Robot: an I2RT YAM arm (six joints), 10 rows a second.
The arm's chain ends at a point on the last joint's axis. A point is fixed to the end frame.
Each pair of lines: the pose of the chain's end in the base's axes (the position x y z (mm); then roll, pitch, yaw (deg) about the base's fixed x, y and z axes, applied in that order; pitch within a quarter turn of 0, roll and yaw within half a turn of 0), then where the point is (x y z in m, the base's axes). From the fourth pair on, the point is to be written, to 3 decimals.
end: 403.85 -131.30 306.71 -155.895 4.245 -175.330
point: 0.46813 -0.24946 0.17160
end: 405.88 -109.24 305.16 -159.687 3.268 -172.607
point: 0.47264 -0.21508 0.16133
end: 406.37 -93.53 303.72 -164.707 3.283 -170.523
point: 0.47532 -0.18370 0.15054
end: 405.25 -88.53 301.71 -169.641 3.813 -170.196
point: 0.474 -0.164 0.141
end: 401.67 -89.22 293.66 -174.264 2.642 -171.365
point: 0.464 -0.154 0.125
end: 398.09 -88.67 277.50 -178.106 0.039 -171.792
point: 0.451 -0.143 0.103
